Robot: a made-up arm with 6 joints.
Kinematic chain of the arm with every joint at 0, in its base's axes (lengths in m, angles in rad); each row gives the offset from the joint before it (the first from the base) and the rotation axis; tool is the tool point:
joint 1: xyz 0 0 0.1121 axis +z
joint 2: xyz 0 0.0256 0 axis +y
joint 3: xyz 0 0 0.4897 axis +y
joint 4: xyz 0 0 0.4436 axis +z
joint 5: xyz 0 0 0 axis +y
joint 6: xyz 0 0 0.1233 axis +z
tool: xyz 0 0 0
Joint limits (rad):
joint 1: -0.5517..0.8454
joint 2: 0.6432..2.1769
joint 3: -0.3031..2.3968
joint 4: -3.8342..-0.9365
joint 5: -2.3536..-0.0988
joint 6: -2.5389..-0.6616
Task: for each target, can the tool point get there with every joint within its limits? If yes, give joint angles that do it. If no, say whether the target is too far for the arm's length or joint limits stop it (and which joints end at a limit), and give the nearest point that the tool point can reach.
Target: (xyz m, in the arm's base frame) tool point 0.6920 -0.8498 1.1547
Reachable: no: too far | nearest point 0.6174 -0.3968 0.8515 | short by 0.550 m
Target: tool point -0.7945 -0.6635 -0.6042
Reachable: no: too far | nearest point -0.1224 -0.0768 -0.3328 | short by 0.933 m
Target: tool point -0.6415 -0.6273 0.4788
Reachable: no: joint limits stop it (at a limit: joint 1, joint 2, joint 3) | nearest point -0.1099 -0.0790 -0.1498 | short by 0.989 m
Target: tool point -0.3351 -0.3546 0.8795
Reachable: no: joint limits stop it (at a limit: joint 1, joint 2, joint 3, joint 4, joint 5) | nearest point 0.3896 -0.2753 0.8177 | short by 0.732 m
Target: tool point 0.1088 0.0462 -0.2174
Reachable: yes | joints -0.2736 1.8649 2.1273 -2.7182 -1.8753 -1.0285
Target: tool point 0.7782 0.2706 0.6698
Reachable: yes | joints 0.3014 0.8975 -0.0691 -3.1256 -1.1383 -1.7832
